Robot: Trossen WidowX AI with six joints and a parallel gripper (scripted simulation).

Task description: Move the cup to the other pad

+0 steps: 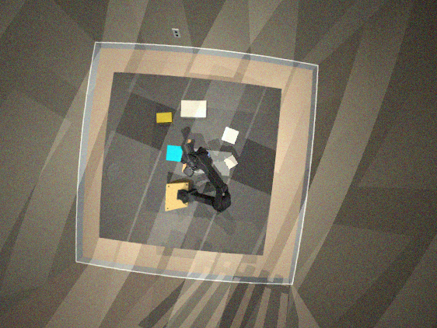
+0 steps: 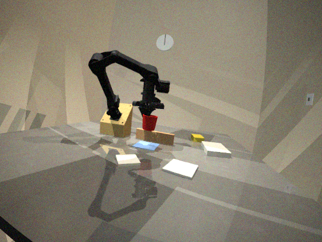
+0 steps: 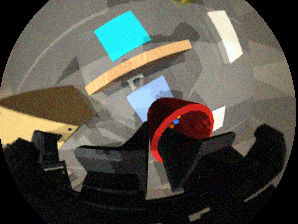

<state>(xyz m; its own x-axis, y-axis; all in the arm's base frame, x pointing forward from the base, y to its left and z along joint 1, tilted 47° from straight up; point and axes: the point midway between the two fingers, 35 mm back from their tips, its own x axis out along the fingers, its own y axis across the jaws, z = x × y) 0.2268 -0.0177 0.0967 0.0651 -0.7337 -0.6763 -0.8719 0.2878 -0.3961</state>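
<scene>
Right now the cyan pad is 40 mm ahead of my gripper tip, 190 mm to the left of it and 130 mm below it. The rest, counted from my gripper tip: cup (30 mm ahead, 20 mm to the right); wooden bar (30 mm ahead, 90 mm to the left, 100 mm below); light blue pad (20 mm ahead, 20 mm to the right, 130 mm below).
</scene>
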